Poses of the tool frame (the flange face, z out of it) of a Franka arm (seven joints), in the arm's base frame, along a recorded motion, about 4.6 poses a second.
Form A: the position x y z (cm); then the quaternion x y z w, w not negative.
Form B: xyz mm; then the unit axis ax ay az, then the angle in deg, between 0 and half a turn. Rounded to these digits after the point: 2 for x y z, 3 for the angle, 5 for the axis.
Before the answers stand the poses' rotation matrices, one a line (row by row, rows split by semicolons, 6 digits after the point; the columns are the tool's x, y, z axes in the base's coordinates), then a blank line. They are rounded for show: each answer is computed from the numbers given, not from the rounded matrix.
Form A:
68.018 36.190 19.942 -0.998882 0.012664 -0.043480 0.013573
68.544 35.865 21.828 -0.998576 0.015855 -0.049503 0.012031
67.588 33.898 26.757 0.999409 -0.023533 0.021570 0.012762
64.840 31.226 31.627 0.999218 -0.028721 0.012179 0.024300
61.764 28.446 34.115 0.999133 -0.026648 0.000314 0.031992
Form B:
0.995898 -0.024119 0.087207; -0.026480 -0.999311 0.026014; 0.086519 -0.028217 -0.995851
0.994596 -0.030474 0.099246; -0.032856 -0.999208 0.022458; 0.098483 -0.025597 -0.994809
0.997962 -0.047589 0.042514; -0.046488 -0.998567 -0.026524; 0.043715 0.024494 -0.998744
0.998054 -0.057989 0.022943; -0.056805 -0.997169 -0.049262; 0.025735 0.047862 -0.998522
0.998580 -0.053270 -0.001078; -0.053230 -0.996533 -0.063945; 0.002333 0.063912 -0.997953

680.18 361.90 199.42 -0.99897 0.01267 -0.04348 178.445
685.44 358.65 218.28 -0.99865 0.01586 -0.04951 178.621
675.88 338.98 267.57 0.99949 -0.02353 0.02157 178.538
648.40 312.26 316.27 0.99951 -0.02873 0.01218 177.215
617.64 284.46 341.15 0.99964 -0.02666 0.00031 176.333

